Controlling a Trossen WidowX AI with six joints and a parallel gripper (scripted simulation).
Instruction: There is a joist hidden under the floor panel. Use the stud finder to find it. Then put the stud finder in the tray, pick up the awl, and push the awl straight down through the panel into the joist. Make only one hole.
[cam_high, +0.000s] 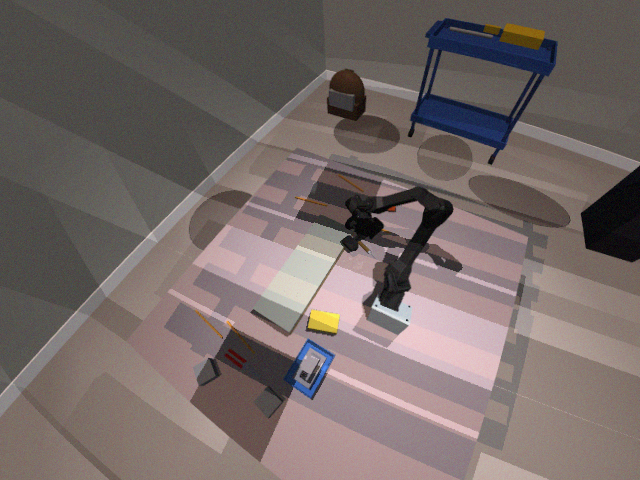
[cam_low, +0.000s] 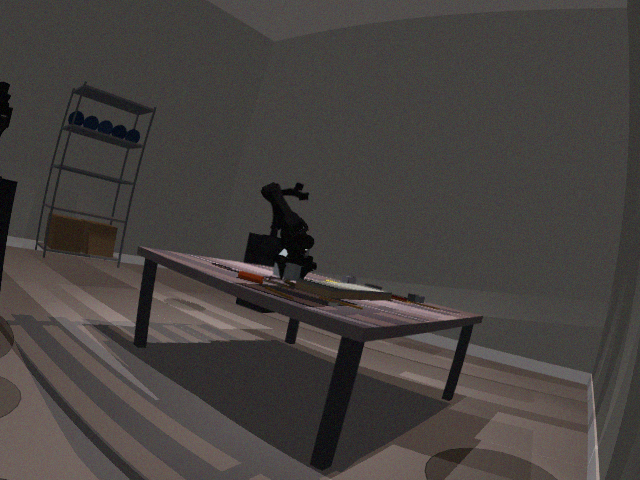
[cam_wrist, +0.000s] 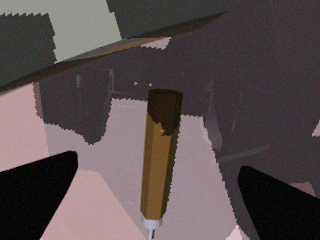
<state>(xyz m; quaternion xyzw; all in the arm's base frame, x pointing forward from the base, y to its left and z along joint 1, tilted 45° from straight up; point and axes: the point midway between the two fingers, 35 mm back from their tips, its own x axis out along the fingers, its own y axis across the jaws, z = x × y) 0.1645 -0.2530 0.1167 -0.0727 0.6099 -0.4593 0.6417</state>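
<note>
The awl lies 30 mm behind my gripper tip, 20 mm to the left of it and 10 mm below it. Also, from my gripper tip: yellow block: 30 mm ahead, 380 mm to the left; then blue tray: 20 mm ahead, 550 mm to the left; then white piece: 340 mm ahead, 240 mm to the right, 10 mm below.
</note>
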